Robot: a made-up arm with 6 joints. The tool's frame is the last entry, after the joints.
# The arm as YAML. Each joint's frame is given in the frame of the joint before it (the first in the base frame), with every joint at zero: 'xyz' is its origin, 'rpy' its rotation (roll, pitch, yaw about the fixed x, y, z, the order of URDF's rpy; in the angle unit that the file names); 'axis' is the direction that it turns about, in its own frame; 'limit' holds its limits. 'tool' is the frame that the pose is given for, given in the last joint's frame.
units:
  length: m
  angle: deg
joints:
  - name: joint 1
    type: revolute
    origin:
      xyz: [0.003, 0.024, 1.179]
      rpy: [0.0, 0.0, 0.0]
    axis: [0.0, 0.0, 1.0]
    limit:
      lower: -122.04
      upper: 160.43
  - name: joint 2
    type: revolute
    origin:
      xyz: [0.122, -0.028, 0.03]
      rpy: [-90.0, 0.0, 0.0]
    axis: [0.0, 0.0, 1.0]
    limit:
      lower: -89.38
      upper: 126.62
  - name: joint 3
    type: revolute
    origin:
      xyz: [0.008, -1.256, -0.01]
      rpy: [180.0, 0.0, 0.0]
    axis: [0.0, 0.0, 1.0]
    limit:
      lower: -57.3
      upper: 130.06
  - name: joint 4
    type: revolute
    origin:
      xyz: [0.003, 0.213, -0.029]
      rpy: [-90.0, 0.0, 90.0]
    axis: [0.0, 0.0, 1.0]
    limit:
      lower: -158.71
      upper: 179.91
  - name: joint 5
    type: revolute
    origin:
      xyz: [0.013, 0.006, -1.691]
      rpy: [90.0, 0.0, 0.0]
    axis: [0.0, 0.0, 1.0]
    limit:
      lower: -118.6
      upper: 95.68
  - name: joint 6
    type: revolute
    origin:
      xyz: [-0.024, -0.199, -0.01]
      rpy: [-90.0, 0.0, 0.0]
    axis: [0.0, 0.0, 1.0]
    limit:
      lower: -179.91
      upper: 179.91
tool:
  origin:
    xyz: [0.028, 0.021, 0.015]
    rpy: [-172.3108, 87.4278, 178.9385]
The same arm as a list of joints. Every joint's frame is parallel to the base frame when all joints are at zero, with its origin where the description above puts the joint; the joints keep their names.
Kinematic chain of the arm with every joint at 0, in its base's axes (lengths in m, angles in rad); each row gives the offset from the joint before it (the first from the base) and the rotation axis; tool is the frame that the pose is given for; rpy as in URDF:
joint 1: xyz 0.0030 0.0240 1.1790 axis +z
joint 2: xyz 0.1220 -0.0280 0.0300 axis +y
joint 3: xyz 0.0080 -0.0100 1.2560 axis -y
joint 4: xyz 0.0030 0.0290 0.2130 axis -x
joint 5: xyz 1.6910 0.0060 0.0130 axis -y
joint 6: xyz 0.1990 0.0100 -0.0240 axis -x
tool: xyz -0.0150 0.0210 0.0280 rpy 0.1527 0.0449 0.0008
Joint limits (rad, base to tool): -2.1300..2.8000 -1.5600..2.2099 -1.0001..2.2700 -2.7700..3.1400 -2.0700..1.6699 -3.1400..3.1400

